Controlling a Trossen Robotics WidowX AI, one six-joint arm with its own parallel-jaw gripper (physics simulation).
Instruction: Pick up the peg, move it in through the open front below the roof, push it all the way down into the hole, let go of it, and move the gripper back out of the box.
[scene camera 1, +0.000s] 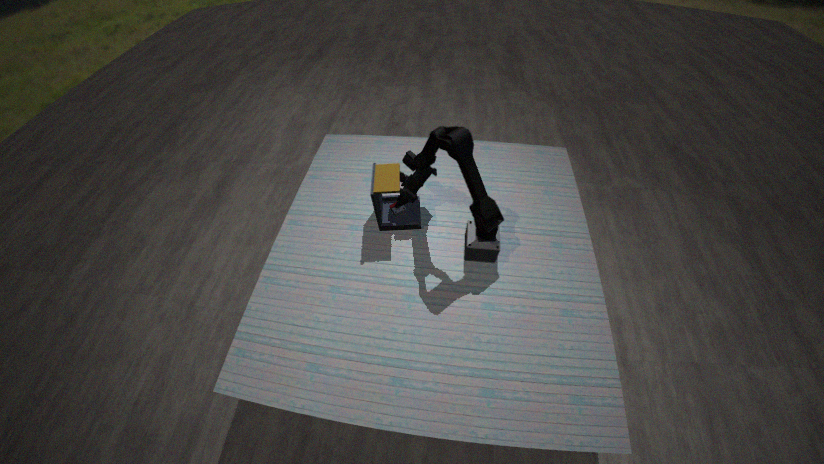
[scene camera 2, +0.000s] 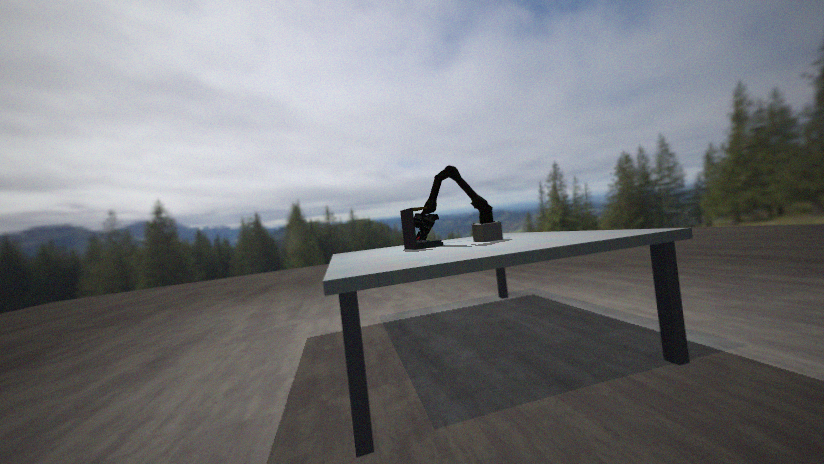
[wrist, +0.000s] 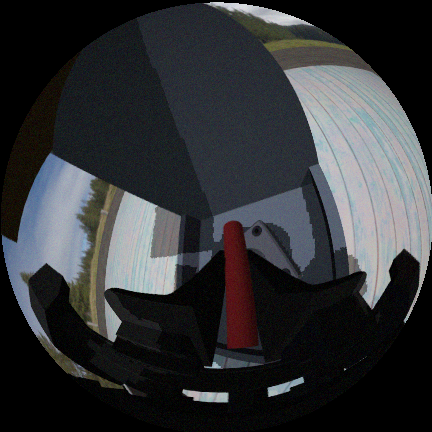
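Where they show: gripper, fingertip midpoint: (scene camera 1: 395, 207) (scene camera 2: 419, 239) (wrist: 234, 255); arm's base at its link origin: (scene camera 1: 486, 233) (scene camera 2: 487, 222).
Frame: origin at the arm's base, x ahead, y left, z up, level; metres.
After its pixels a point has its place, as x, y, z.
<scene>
The red peg (scene camera 1: 393, 205) @(0.347, -0.169, -0.041) (wrist: 240, 295) @(0.316, -0.189, -0.026) is held between the fingers of my black gripper (wrist: 234, 255) @(0.340, -0.169, -0.052), which is shut on it. In scene camera 1 the gripper is inside the dark box (scene camera 1: 410, 222) @(0.279, -0.119, -0.092) (scene camera 2: 408, 229) @(0.408, -0.150, 0.013), below the level of its yellow roof (scene camera 1: 386, 177) @(0.356, -0.163, 0.125). In the wrist view the peg's far end lies over the box floor, at the upper left side of the grey hole plate (wrist: 272, 250) @(0.342, -0.194, -0.061). A screw at the plate's corner shows. The hole is hidden behind the peg and the fingers, and whether the peg's tip touches the plate cannot be told.
The dark back wall (wrist: 245, 100) @(0.401, -0.215, 0.006) rises close to the gripper. The roof's dark underside (wrist: 30, 120) shows at the wrist view's far left. The arm's base (scene camera 1: 481, 249) @(0.022, 0.060, -0.010) (scene camera 2: 487, 231) @(0.045, 0.059, -0.045) stands right of the box on the pale striped table (scene camera 1: 432, 368) @(0.199, 0.439, -0.098) (scene camera 2: 380, 268) @(0.743, 0.476, -0.099).
</scene>
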